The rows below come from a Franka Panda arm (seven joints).
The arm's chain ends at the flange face. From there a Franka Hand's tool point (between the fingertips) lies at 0.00 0.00 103.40 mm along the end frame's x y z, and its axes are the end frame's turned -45 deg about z.
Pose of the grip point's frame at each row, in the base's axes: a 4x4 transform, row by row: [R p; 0 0 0 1], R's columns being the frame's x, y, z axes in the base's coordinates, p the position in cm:
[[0.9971 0.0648 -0.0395 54.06], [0.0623 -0.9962 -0.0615 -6.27], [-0.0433 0.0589 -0.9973 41.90], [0 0 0 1]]
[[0.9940 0.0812 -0.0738 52.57], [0.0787 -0.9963 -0.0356 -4.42], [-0.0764 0.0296 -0.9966 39.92], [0 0 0 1]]
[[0.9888 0.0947 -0.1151 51.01], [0.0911 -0.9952 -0.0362 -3.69], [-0.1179 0.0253 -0.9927 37.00], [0 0 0 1]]
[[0.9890 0.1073 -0.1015 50.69], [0.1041 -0.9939 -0.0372 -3.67], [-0.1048 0.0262 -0.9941 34.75], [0 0 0 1]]
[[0.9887 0.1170 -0.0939 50.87], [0.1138 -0.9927 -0.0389 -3.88], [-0.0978 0.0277 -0.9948 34.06], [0 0 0 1]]
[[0.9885 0.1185 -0.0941 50.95], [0.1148 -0.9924 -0.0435 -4.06], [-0.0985 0.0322 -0.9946 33.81], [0 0 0 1]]
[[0.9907 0.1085 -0.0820 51.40], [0.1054 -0.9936 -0.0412 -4.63], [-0.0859 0.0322 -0.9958 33.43], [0 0 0 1]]
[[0.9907 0.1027 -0.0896 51.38], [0.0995 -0.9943 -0.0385 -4.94], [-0.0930 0.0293 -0.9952 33.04], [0 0 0 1]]
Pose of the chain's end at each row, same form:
[[0.7509 -0.6592 -0.0395 54.47], [-0.6604 -0.7485 -0.0615 -5.63], [0.0110 0.0723 -0.9973 52.21], [0 0 0 1]]
[[0.7603 -0.6454 -0.0738 53.33], [-0.6488 -0.7601 -0.0356 -4.05], [-0.0331 0.0750 -0.9966 50.22], [0 0 0 1]]
[[0.7662 -0.6322 -0.1151 52.20], [-0.6393 -0.7681 -0.0362 -3.32], [-0.0655 0.1013 -0.9927 47.26], [0 0 0 1]]
[[0.7752 -0.6235 -0.1015 51.74], [-0.6292 -0.7764 -0.0372 -3.29], [-0.0556 0.0926 -0.9941 45.03], [0 0 0 1]]
[[0.7818 -0.6164 -0.0939 51.84], [-0.6215 -0.7824 -0.0389 -3.48], [-0.0496 0.0887 -0.9948 44.35], [0 0 0 1]]
[[0.7828 -0.6152 -0.0941 51.92], [-0.6206 -0.7829 -0.0435 -3.61], [-0.0469 0.0924 -0.9946 44.09], [0 0 0 1]]
[[0.7773 -0.6238 -0.0820 52.25], [-0.6281 -0.7771 -0.0412 -4.20], [-0.0380 0.0835 -0.9958 43.73], [0 0 0 1]]
[[0.7732 -0.6279 -0.0896 52.31], [-0.6327 -0.7734 -0.0385 -4.54], [-0.0450 0.0865 -0.9952 43.33], [0 0 0 1]]

